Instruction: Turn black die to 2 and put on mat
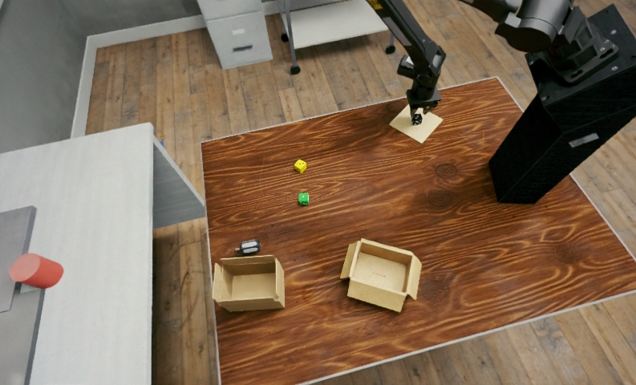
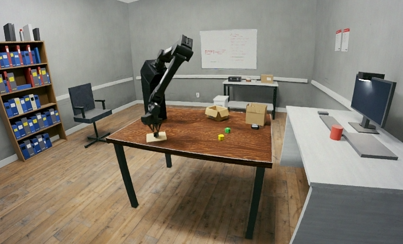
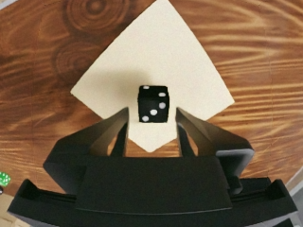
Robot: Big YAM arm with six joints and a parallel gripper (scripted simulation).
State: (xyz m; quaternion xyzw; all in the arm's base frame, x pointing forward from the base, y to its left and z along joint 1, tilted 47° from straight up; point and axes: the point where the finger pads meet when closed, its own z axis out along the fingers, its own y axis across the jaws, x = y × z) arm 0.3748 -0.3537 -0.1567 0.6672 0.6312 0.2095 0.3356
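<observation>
The black die is 3 cm below my hand. The rest, counted from my hand: yellow die 46 cm ahead, 6 cm to the left, 3 cm below; then mat 4 cm below; then green die 48 cm ahead, 19 cm to the left, 3 cm below.
</observation>
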